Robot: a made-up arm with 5 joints.
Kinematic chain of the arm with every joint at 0, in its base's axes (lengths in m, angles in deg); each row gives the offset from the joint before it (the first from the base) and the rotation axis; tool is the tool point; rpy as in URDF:
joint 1: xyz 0 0 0.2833 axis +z
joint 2: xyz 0 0 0 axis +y
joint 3: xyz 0.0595 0 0.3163 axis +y
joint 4: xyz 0.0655 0 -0.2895 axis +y
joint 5: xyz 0.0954 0 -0.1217 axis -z
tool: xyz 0 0 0 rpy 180 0 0
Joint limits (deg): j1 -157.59..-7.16 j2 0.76..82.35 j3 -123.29..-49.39 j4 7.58..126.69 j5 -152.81..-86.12
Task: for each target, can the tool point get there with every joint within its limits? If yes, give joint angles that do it. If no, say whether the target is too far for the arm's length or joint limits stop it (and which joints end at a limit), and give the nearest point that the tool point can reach.
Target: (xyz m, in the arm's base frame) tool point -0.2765 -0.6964 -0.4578
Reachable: no: too far | nearest point -0.2033 -0.5121 -0.1223 | short by 0.390 m
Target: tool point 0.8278 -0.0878 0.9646
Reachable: no: too far | nearest point 0.5738 -0.0721 0.7567 | short by 0.329 m
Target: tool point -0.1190 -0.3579 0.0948
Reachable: yes | joints -108.39 45.71 -71.54 93.31 -120.09
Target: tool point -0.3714 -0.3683 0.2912
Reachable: yes | joints -135.24 36.11 -102.10 105.03 -137.33
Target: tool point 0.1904 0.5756 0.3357
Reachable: no: joint limits stop it (at a limit: joint 1, joint 2, joint 3, joint 4) | nearest point 0.2232 -0.0280 0.3381 | short by 0.605 m
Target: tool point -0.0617 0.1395 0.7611
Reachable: no: joint limits stop it (at a limit: joint 1, joint 2, joint 3, joint 4) | nearest point -0.3318 -0.1368 0.6814 | short by 0.395 m
